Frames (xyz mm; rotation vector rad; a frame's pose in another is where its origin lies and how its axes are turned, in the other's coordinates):
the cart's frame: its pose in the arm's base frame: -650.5 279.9 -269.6 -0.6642 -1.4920 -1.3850
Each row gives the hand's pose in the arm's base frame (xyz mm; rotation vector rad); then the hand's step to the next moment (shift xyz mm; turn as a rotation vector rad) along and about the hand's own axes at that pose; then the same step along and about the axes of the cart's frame.
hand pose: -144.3 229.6 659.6 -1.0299 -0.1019 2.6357
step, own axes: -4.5 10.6 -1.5 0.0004 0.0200 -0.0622
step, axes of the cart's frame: 1.8 -1.2 -11.4 -0.0542 0.0058 -0.0360
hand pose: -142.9 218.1 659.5 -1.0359 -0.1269 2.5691
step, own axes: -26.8 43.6 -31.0 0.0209 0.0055 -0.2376
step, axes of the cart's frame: -12.1 5.7 -58.3 -0.2234 0.0460 -0.0699
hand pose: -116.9 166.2 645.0 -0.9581 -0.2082 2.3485
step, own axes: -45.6 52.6 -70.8 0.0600 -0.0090 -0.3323
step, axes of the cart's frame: -42.4 9.6 -89.3 -0.3263 0.0570 -0.0664
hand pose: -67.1 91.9 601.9 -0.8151 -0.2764 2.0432
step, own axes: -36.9 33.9 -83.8 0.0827 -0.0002 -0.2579
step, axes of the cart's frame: -62.2 0.4 -75.2 -0.2686 0.0250 -0.0243
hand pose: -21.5 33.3 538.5 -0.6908 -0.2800 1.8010
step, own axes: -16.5 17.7 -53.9 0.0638 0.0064 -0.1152
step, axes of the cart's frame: -43.9 -8.3 -38.6 -0.1312 0.0016 0.0125
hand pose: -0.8 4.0 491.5 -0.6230 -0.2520 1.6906
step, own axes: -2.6 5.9 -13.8 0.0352 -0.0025 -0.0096
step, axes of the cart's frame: -12.0 -4.9 -8.0 -0.0227 0.0031 0.0285
